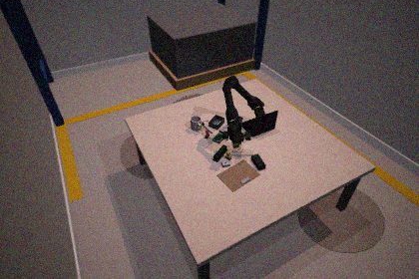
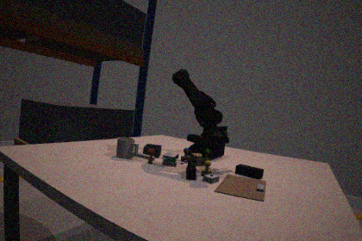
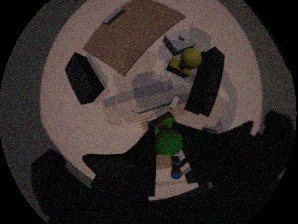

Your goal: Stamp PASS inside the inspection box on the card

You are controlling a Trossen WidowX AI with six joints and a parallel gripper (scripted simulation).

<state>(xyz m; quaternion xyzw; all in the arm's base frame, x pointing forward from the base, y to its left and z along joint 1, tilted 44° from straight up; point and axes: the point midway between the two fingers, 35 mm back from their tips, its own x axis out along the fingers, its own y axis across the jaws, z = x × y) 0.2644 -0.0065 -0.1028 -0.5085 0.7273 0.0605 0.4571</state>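
Right now the long dark block is 12 cm ahead of my gripper tip, 4 cm below it and 2 cm to the right of it. From my gripper tip the other things lie so: green-knobbed stamp: right at my gripper tip; grey piece: 14 cm ahead, 7 cm to the left, 3 cm below; yellow-knobbed stamp: 9 cm ahead, 4 cm to the left, 3 cm below.
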